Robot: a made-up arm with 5 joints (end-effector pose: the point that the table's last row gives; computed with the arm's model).
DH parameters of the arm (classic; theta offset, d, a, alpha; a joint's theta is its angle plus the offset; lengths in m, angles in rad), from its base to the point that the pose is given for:
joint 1: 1.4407 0 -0.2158 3.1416
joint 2: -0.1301 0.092 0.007 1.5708
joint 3: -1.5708 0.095 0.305 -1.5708
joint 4: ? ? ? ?
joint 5: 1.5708 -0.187 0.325 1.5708
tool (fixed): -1.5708 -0.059 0 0
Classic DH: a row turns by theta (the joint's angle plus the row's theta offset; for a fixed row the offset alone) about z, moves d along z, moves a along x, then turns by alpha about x.
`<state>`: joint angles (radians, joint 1 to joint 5).
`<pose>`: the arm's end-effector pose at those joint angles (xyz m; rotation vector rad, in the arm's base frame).
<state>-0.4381 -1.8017 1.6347 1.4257 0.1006</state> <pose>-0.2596 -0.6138 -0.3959 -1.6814 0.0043 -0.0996</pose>
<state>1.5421 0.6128 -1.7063 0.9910 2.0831</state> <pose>-0.2106 -0.2841 -0.2969 -0.1865 -0.4907 1.8543</pose>
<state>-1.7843 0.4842 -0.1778 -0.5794 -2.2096</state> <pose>-0.4160 0.1702 0.2793 0.6169 -2.2357 -0.5573</pose>
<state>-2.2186 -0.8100 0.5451 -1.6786 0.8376</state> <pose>0.3426 -0.2329 0.2997 -2.1040 -0.7491 -1.0920</pose>
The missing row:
joint 4: 0 -0.017 -0.297 1.5708
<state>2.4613 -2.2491 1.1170 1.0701 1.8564</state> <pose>-0.0368 0.6739 -0.0064 -0.7596 2.6614 0.2231</pose>
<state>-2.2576 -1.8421 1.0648 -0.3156 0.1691</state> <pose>0.0953 0.1878 -0.3615 -1.2609 -0.0445 -0.2134</pose>
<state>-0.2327 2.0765 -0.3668 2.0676 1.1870</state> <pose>0.3385 0.4070 0.3332 1.0482 0.9524 -0.4069</pose>
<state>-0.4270 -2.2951 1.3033 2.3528 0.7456</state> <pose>-0.5071 -0.9569 -0.1173 -2.3852 0.6922 0.0248</pose>
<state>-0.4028 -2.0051 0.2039 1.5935 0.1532</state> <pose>-0.4154 -0.6998 -0.0272 -1.4557 0.9910 1.1685</pose>
